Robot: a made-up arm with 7 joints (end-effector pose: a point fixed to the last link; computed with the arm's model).
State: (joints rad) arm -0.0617 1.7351 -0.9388 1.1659 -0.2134 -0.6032 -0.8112
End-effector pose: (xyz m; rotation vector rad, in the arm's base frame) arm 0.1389 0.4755 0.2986 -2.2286 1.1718 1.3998
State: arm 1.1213 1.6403 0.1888 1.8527 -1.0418 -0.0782 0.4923
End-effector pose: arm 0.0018 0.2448 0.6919 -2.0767 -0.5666 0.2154
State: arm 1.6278 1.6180 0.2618 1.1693 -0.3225 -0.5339 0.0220
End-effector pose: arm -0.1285 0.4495 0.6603 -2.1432 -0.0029 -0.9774
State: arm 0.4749 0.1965 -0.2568 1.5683 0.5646 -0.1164 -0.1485
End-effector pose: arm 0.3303 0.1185 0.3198 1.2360 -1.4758 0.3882
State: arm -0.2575 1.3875 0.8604 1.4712 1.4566 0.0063 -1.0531
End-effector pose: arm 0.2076 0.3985 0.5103 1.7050 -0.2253 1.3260
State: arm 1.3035 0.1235 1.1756 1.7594 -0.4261 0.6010 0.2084
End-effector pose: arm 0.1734 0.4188 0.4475 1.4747 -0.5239 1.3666
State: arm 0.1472 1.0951 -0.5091 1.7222 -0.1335 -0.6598 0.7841
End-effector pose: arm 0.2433 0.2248 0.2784 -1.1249 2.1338 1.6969
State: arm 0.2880 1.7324 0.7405 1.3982 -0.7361 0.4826 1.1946
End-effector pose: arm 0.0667 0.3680 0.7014 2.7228 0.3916 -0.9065
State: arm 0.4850 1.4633 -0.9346 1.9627 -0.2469 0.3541 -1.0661
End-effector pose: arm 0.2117 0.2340 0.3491 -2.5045 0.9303 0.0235
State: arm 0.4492 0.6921 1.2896 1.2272 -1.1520 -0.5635 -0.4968
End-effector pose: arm 0.0484 0.5366 0.3958 -2.6700 -0.3873 -0.6134
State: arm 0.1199 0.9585 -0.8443 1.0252 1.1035 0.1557 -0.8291
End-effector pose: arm 0.1399 0.3431 0.0878 2.0204 0.3137 -0.5075
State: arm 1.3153 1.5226 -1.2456 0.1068 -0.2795 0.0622 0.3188
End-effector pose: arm -0.0125 0.6371 0.4350 2.1134 0.9584 -1.2334
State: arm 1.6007 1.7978 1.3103 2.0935 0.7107 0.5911 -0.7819
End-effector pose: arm -0.2492 0.1681 0.4958 -0.5690 0.3809 -2.3905
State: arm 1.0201 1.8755 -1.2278 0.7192 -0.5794 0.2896 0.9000
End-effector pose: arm 0.0078 0.5775 0.4952 1.4640 1.1632 -1.7973
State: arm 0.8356 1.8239 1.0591 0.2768 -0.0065 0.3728 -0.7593
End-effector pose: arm -0.1371 0.5869 0.5309 1.5808 1.1541 1.7867
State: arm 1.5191 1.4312 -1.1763 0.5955 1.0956 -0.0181 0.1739
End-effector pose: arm 0.1878 0.5645 0.4364 2.1631 -0.5341 0.3466
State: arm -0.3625 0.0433 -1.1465 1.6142 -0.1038 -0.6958 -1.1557
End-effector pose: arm 0.0225 -0.0728 0.1725 1.1169 -0.9553 0.3092
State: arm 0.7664 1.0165 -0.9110 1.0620 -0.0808 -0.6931 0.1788
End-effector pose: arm 0.3323 0.3451 0.2858 -2.1197 1.8972 1.2052
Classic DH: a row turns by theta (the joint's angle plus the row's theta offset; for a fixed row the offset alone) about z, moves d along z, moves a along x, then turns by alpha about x. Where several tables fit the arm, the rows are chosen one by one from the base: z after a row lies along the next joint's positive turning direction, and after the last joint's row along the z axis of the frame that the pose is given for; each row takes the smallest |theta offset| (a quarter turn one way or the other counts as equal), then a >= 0, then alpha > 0; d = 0 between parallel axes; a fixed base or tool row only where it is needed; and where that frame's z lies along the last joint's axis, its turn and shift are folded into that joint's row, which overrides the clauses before.
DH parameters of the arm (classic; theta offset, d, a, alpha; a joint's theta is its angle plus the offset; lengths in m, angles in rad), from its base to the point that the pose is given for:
base (fixed): 0 0.4319 -0.0115 1.5708
joint 1: -1.5708 -0.1245 0.0215 -1.5708
joint 2: 1.5708 -0.0074 0.0296 -1.5708
joint 3: 1.5708 -0.2145 0.0272 -1.5708
joint 4: 0 -0.0015 -0.0245 1.5708
joint 5: 0 -0.2664 0.0209 1.5708
joint 6: -1.5708 0.004 0.0164 -1.5708
joint 7: 0.6391 0.0265 0.0105 -1.2077
tool (fixed): 0.546 -0.0114 0 0

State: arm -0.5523 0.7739 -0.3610 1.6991 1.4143 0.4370 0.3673
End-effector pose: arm 0.0562 0.1607 0.1388 0.2505 -0.4965 -0.6204
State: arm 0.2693 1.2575 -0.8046 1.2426 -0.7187 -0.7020 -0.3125
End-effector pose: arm 0.2414 0.3608 0.2400 -1.6923 1.6313 1.3969
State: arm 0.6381 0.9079 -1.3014 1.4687 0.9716 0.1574 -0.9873
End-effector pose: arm 0.2290 0.1919 0.1653 2.1056 -0.4698 -0.4838
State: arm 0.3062 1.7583 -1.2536 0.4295 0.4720 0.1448 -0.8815
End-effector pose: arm -0.0115 0.6088 0.4649 -2.2027 -1.0599 0.8386
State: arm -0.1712 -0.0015 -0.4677 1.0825 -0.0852 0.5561 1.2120
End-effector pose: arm 0.0911 0.0598 0.0184 -0.1104 -0.8645 -1.4477
